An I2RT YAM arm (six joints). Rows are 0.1 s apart.
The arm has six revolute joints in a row. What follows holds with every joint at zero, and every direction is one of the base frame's. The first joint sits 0.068 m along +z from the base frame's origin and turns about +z. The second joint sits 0.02 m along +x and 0.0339 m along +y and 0.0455 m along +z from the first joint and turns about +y. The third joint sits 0.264 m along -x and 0.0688 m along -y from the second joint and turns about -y. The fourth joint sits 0.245 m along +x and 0.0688 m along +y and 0.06 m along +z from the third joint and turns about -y. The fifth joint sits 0.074 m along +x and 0.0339 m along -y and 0.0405 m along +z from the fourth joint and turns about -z. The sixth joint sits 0.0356 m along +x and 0.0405 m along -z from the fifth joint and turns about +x. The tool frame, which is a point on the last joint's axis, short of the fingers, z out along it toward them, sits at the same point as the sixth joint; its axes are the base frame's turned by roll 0, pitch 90 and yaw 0 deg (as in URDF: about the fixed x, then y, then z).
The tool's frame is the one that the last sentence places.
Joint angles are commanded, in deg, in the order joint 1, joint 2, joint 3, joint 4, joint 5, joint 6. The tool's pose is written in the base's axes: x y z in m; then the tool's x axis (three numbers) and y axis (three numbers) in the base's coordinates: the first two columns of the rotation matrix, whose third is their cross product. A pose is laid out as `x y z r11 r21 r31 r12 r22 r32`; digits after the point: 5 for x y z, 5 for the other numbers.
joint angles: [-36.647 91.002 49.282 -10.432 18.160 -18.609]
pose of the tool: 0.24497 -0.19607 0.17405 -0.83037 0.23983 -0.50296 0.48074 0.76473 -0.42904
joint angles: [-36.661 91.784 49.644 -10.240 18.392 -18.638]
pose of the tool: 0.24673 -0.19765 0.17211 -0.83252 0.24161 -0.49854 0.48020 0.76346 -0.43189
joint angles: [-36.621 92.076 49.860 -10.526 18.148 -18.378]
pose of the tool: 0.24750 -0.19776 0.17132 -0.83266 0.24557 -0.49637 0.48015 0.76672 -0.42614
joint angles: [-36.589 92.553 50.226 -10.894 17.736 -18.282]
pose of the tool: 0.24879 -0.19820 0.17019 -0.83468 0.24753 -0.49197 0.47640 0.77270 -0.41950
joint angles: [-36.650 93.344 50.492 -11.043 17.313 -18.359]
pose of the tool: 0.24997 -0.19919 0.16716 -0.83902 0.24945 -0.48354 0.47024 0.77952 -0.41380
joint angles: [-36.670 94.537 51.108 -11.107 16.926 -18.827]
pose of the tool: 0.25268 -0.20106 0.16381 -0.84643 0.24531 -0.47263 0.45818 0.78778 -0.41167
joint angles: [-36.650 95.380 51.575 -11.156 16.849 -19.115]
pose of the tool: 0.25471 -0.20237 0.16156 -0.85147 0.24287 -0.46476 0.45084 0.79170 -0.41224
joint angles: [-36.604 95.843 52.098 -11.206 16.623 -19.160]
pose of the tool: 0.25679 -0.20342 0.16156 -0.85161 0.24080 -0.46560 0.44859 0.79430 -0.40971
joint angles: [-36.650 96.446 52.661 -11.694 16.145 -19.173]
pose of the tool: 0.25832 -0.20454 0.16047 -0.85419 0.24233 -0.46003 0.44390 0.80058 -0.40252
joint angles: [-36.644 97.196 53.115 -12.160 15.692 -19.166]
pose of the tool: 0.25981 -0.20527 0.15807 -0.85833 0.24455 -0.45108 0.43765 0.80781 -0.39484
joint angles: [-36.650 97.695 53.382 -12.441 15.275 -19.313]
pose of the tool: 0.26074 -0.20568 0.15629 -0.86199 0.24368 -0.44451 0.43088 0.81414 -0.38925
